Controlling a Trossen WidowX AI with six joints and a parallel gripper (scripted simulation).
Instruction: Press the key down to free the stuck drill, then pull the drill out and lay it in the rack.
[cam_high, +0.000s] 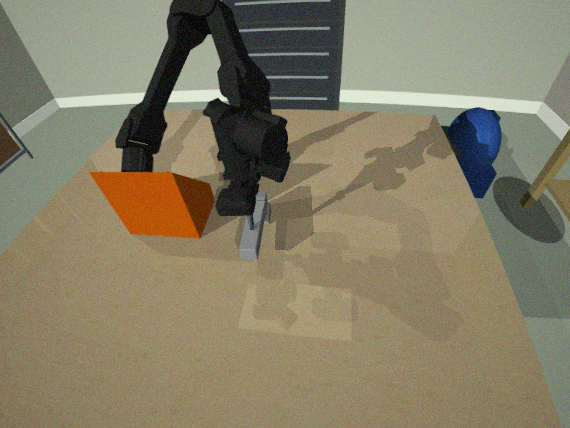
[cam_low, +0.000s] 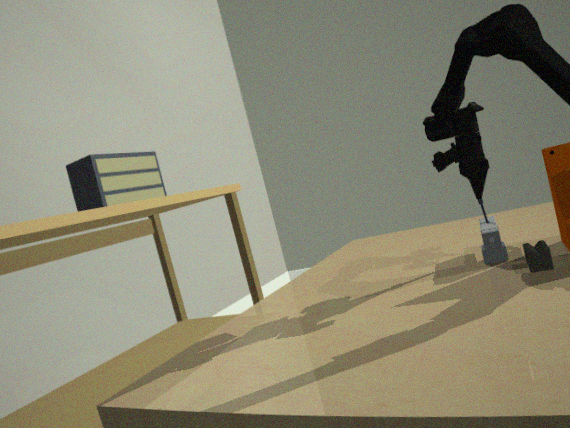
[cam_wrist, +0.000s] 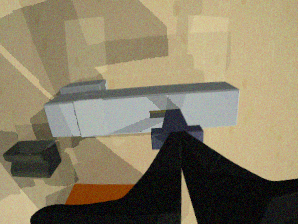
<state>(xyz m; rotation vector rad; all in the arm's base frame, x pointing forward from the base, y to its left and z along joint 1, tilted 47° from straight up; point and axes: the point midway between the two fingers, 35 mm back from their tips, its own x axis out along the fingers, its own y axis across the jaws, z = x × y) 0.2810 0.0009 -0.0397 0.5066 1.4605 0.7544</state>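
Now: the dark blue key 30 mm below my gripper tip. Round my gripper tip: drill 80 mm below, 50 mm to the left, 10 mm behind; rack 190 mm to the left, 110 mm below, 110 mm behind; long light grey block 90 mm below, 30 mm to the left, 10 mm behind.
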